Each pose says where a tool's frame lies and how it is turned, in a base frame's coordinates. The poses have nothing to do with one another.
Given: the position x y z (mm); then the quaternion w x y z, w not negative.
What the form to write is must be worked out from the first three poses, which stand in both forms.
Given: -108 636 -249 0.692 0.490 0.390 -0.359
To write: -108 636 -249 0.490 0.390 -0.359 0.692
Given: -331 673 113 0.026 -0.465 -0.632 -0.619
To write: -331 673 113 -0.465 -0.632 -0.619 0.026
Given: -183 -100 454 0.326 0.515 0.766 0.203
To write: -183 -100 454 0.515 0.766 0.203 0.326
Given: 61 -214 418 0.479 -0.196 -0.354 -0.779
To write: 61 -214 418 -0.196 -0.354 -0.779 0.479
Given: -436 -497 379 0.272 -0.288 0.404 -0.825
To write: -436 -497 379 -0.288 0.404 -0.825 0.272
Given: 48 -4 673 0.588 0.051 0.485 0.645
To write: 48 -4 673 0.051 0.485 0.645 0.588
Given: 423 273 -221 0.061 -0.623 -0.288 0.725
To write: 423 273 -221 -0.623 -0.288 0.725 0.061
